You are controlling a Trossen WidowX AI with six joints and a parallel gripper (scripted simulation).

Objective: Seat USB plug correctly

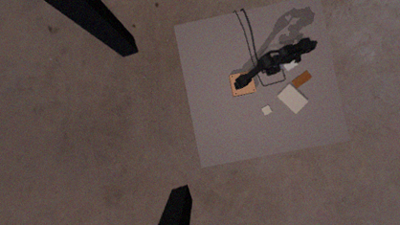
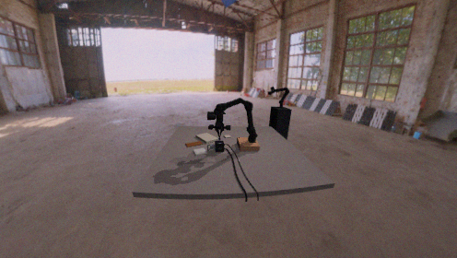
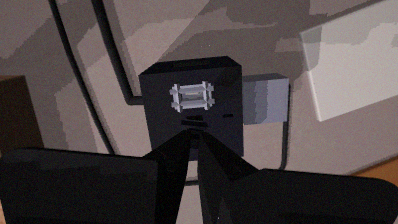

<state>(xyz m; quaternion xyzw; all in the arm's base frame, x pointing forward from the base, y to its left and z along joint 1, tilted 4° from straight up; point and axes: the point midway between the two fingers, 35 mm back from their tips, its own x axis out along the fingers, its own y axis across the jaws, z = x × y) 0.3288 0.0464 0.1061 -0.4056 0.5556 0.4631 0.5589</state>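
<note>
Right now my gripper tip is 20 mm above the USB plug. The rest, counted from my gripper tip: small white piece 140 mm behind, 330 mm to the right, 130 mm below; then cream box 90 mm ahead, 300 mm to the right, 120 mm below; then orange block 230 mm ahead, 170 mm to the right, 130 mm below.
</note>
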